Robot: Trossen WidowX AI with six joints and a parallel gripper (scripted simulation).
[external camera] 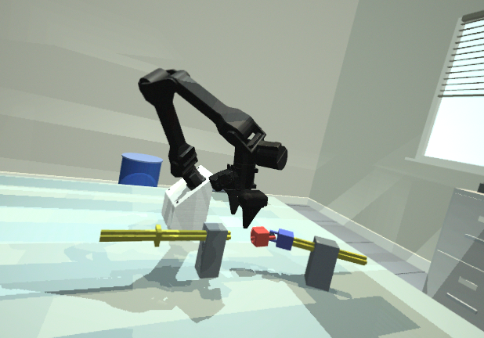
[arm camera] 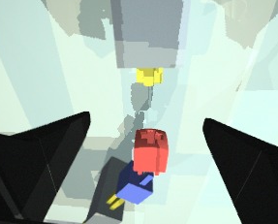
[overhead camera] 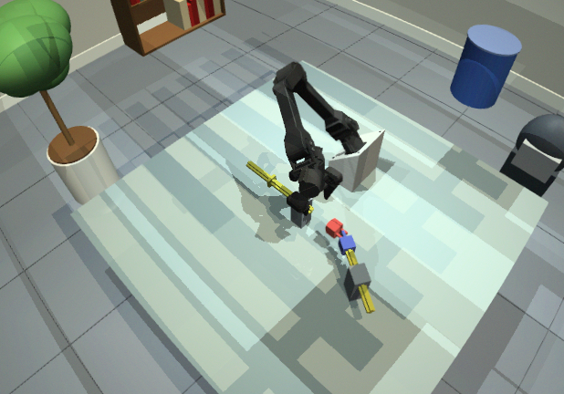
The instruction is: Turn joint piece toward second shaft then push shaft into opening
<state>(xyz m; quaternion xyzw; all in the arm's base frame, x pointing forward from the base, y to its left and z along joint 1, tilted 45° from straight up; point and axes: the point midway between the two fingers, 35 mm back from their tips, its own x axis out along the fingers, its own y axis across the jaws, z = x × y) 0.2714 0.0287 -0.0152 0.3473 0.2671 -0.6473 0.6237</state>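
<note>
Right now the red joint piece is 80 mm to the left of my gripper tip and 40 mm below it.
</note>
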